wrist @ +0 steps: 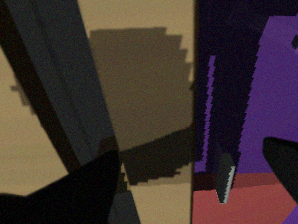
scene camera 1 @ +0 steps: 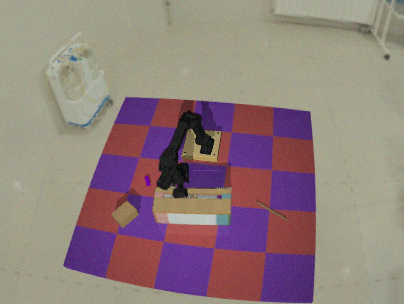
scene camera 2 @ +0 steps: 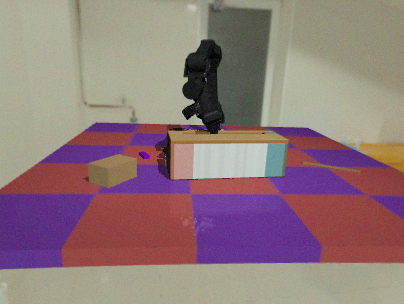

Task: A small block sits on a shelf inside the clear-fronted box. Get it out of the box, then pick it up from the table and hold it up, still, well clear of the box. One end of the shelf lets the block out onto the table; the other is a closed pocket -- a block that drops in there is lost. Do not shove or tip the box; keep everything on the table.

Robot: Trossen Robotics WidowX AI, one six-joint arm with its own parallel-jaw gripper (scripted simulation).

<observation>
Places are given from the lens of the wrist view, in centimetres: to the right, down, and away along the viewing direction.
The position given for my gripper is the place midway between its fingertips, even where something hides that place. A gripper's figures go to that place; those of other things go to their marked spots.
my gripper [wrist: 189, 151]: 2, 2, 11
wooden box [wrist: 78, 78]: -5, -2, 13
</observation>
